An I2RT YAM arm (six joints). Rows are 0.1 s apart.
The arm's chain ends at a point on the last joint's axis. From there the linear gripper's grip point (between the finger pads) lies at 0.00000 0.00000 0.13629 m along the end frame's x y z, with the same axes.
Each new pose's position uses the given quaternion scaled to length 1; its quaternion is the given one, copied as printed.
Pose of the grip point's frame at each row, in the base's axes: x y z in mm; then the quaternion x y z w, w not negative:
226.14 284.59 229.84 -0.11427 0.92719 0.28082 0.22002
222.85 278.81 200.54 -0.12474 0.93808 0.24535 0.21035
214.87 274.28 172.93 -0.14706 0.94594 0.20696 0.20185
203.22 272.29 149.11 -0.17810 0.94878 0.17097 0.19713
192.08 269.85 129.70 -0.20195 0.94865 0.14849 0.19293
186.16 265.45 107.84 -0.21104 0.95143 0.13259 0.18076
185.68 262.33 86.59 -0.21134 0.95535 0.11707 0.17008
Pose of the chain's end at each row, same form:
179.28 206.76 331.44 -0.11427 0.92719 0.28082 0.22002
177.41 208.92 308.36 -0.12474 0.93808 0.24535 0.21035
171.12 212.83 286.44 -0.14706 0.94594 0.20696 0.20185
160.54 218.50 266.84 -0.17810 0.94878 0.17097 0.19713
150.37 220.83 249.83 -0.20195 0.94865 0.14849 0.19293
146.91 220.67 230.43 -0.21104 0.95143 0.13259 0.18076
148.13 222.05 211.26 -0.21134 0.95535 0.11707 0.17008

